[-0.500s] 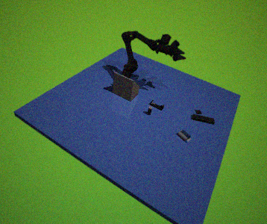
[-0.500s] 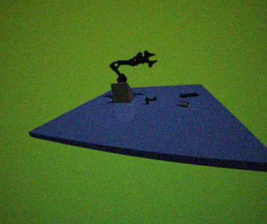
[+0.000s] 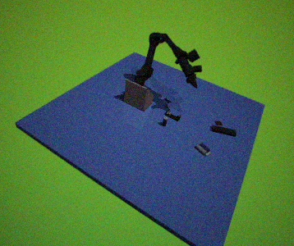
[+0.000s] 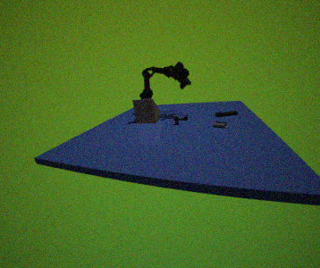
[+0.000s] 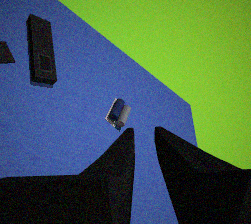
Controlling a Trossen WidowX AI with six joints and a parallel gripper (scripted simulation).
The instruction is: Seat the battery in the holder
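My gripper tip is now 230 mm above the battery, 160 mm to the left of it and 90 mm past it.
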